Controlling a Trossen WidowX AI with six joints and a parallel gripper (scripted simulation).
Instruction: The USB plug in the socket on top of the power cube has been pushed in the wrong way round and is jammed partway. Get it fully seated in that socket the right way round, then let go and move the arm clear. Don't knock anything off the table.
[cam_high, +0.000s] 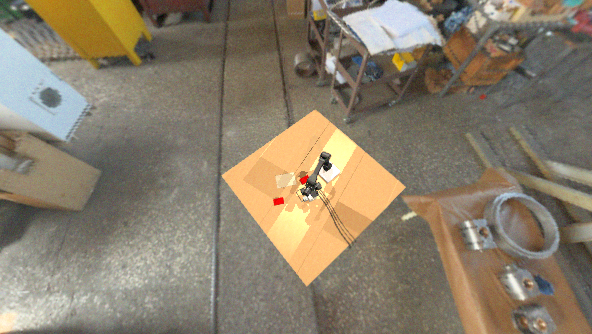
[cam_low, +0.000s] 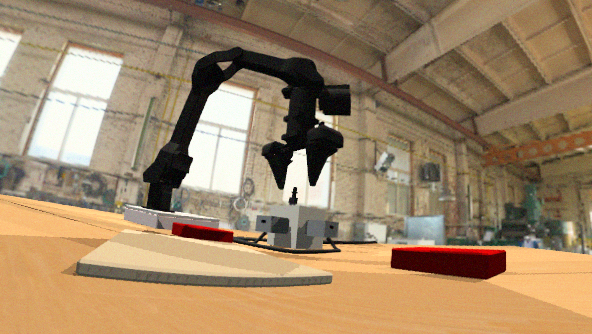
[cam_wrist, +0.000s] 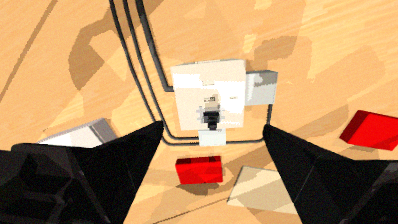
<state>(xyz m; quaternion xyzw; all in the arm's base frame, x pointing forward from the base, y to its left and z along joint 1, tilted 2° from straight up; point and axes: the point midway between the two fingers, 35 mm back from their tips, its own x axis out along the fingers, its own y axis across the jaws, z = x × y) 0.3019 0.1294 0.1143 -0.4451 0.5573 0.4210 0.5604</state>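
Now: gripper tip 20 mm above the USB plug. The rest, counted from my gripper tip: flat white plate 270 mm to the right, 110 mm below, 100 mm ahead; then USB socket 40 mm below.
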